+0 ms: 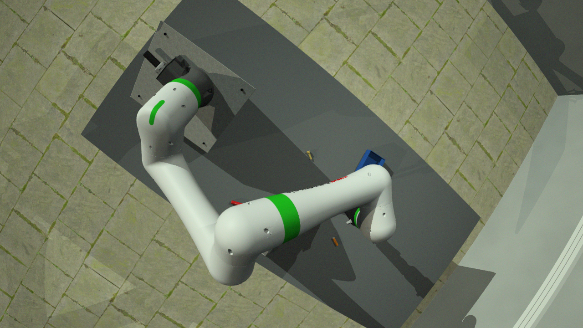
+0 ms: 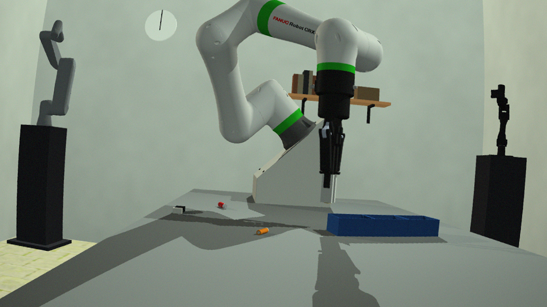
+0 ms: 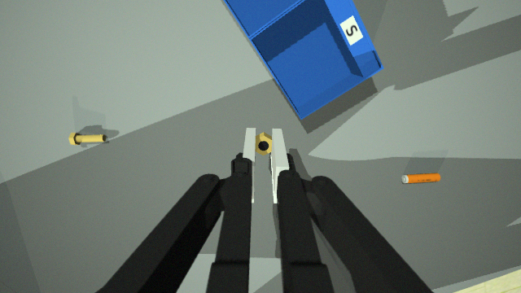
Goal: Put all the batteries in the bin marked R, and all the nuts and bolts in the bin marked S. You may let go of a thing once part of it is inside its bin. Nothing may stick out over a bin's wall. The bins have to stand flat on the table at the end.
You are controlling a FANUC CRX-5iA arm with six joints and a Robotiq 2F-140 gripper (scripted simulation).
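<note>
The yellow bolt lies 200 mm behind my hand, 90 mm below it and 50 mm to the left of it. Round my hand: orange battery 160 mm ahead, 140 mm to the right, 90 mm below; then blue three-compartment bin 130 mm to the left, 80 mm below, 50 mm ahead; then brass nut 30 mm below.
</note>
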